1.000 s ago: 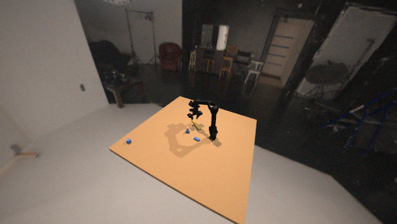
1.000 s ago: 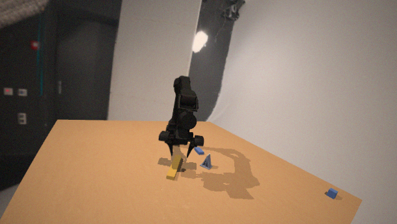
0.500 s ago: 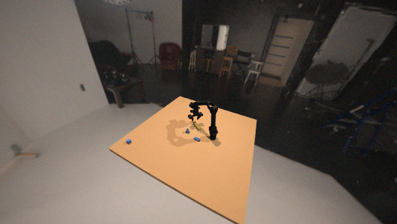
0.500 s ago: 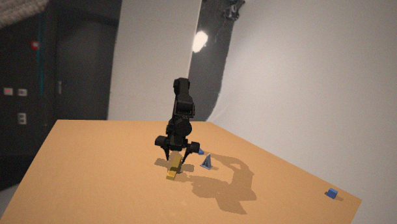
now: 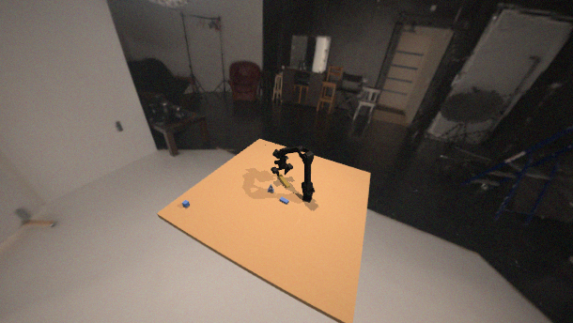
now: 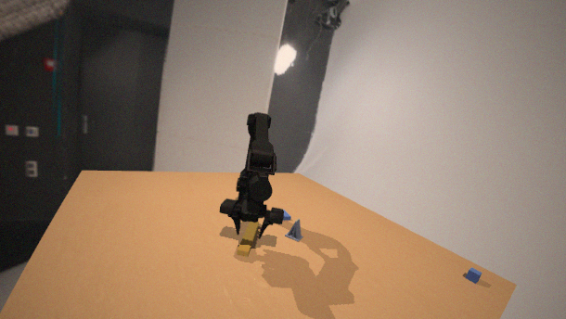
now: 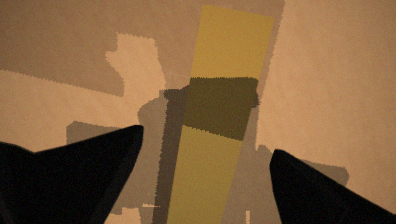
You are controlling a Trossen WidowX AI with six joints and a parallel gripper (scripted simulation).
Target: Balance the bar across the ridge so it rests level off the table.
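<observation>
Right now my gripper tip is 30 mm past the yellow bar, 20 mm to the right of it and 20 mm above it. From my gripper tip the other things lie so: blue cube: 620 mm to the left, 450 mm ahead, 10 mm below.
</observation>
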